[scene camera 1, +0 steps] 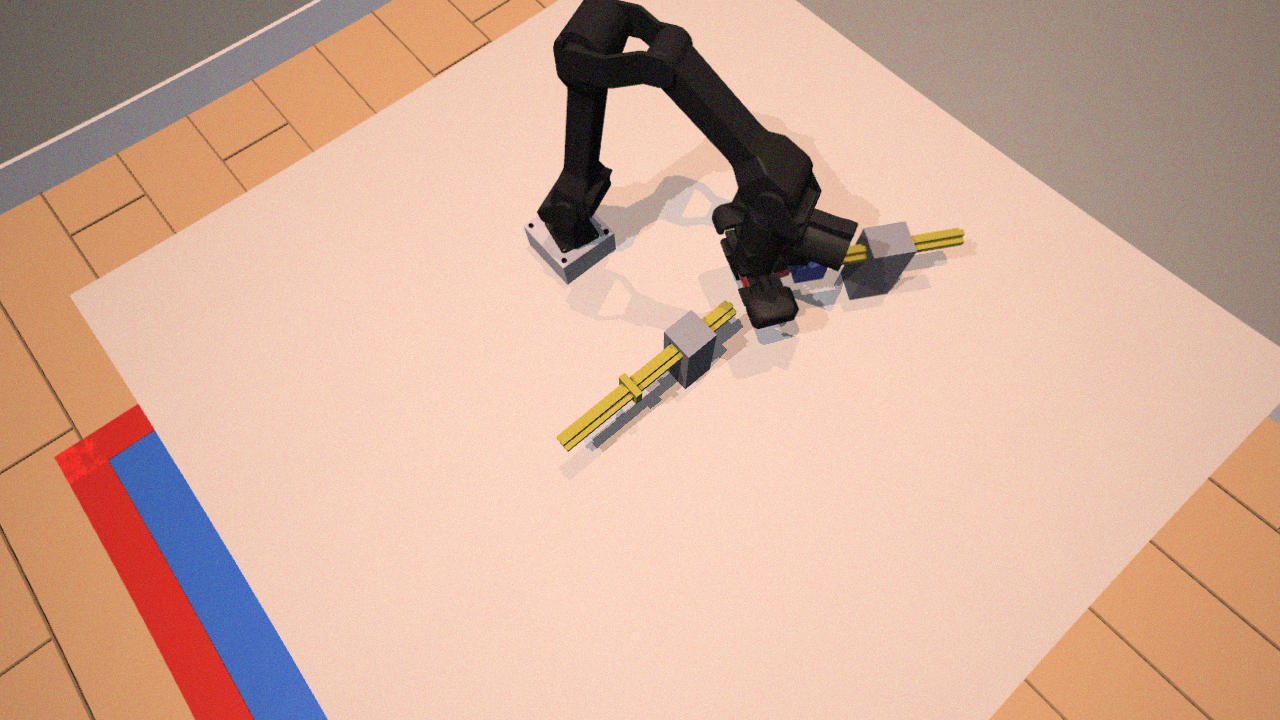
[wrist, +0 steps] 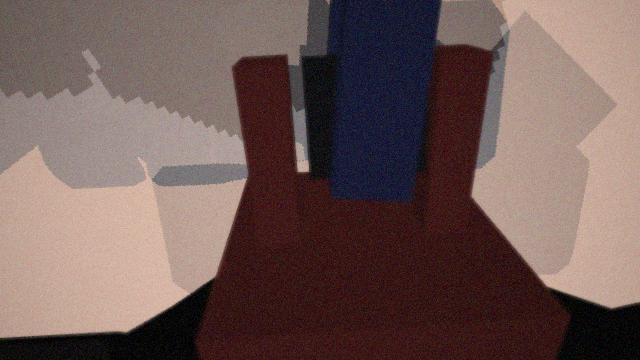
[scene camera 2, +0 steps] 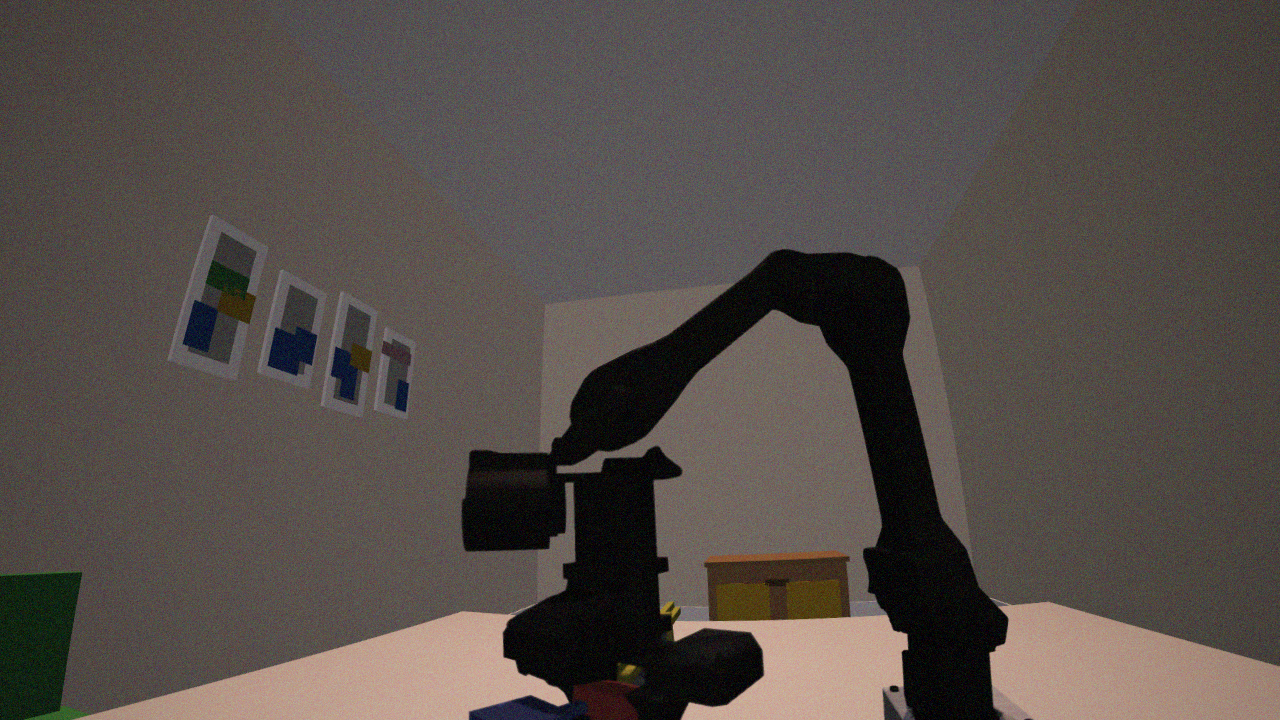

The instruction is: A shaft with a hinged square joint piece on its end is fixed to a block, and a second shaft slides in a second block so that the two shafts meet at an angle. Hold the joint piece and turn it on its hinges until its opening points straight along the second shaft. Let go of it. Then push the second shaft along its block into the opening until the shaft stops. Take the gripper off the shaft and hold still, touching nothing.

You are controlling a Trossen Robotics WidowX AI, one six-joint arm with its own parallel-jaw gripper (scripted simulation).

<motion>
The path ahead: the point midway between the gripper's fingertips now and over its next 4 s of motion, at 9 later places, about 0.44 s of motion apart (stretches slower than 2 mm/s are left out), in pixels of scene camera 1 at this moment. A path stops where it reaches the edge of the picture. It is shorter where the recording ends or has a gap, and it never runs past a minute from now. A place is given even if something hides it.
My gripper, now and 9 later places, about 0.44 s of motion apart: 744, 291; 745, 296; 748, 301; 748, 299; 754, 290; 760, 283; 767, 271; 770, 254; 771, 238; 764, 244
</motion>
